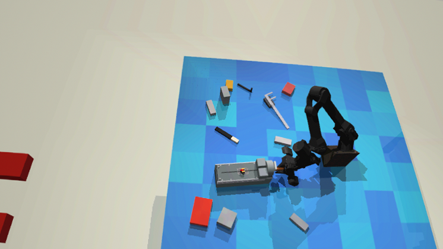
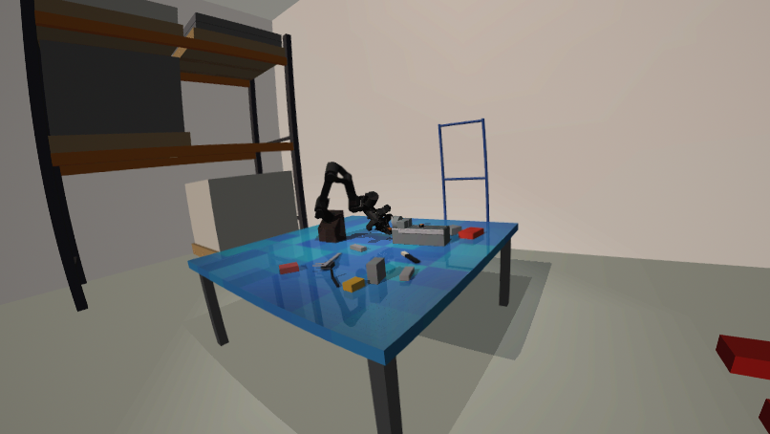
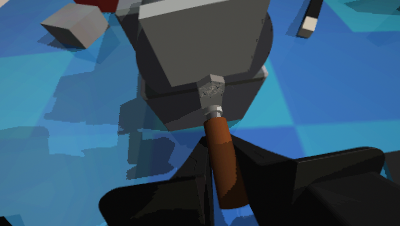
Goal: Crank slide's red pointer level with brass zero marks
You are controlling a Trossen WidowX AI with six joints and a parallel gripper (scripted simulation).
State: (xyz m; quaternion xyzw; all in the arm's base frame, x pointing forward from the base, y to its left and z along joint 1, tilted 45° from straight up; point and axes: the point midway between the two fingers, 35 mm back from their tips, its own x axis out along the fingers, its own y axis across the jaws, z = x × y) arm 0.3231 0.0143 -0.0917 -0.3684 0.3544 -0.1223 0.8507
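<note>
The red pointer lies 170 mm ahead of my gripper tip, 20 mm to the left of it and 50 mm above it. From my gripper tip the other things lie so: red block 150 mm behind, 520 mm to the right, 20 mm below; brown crank handle 20 mm behind, 20 mm above; black key 90 mm ahead, 520 mm to the right, 20 mm below.
</note>
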